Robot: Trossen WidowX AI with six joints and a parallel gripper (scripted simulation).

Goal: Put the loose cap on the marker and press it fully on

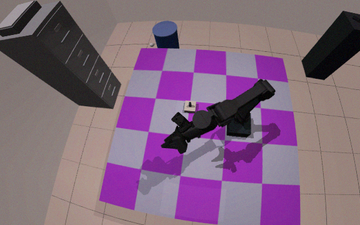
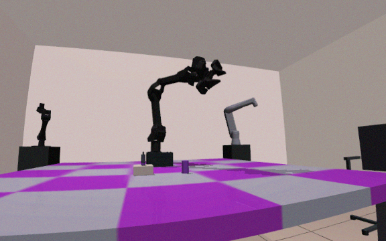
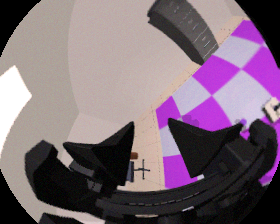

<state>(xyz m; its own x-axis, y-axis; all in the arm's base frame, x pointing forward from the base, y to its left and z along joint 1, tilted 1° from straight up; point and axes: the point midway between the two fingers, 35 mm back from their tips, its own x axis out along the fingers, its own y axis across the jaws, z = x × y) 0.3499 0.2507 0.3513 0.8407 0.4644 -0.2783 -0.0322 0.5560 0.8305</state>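
My gripper tip is 1 cm past the purple cap, 18 cm to the left of it and 39 cm above it. From my gripper tip the other things lie so: cream holder block: 5 cm behind, 35 cm to the right, 40 cm below.
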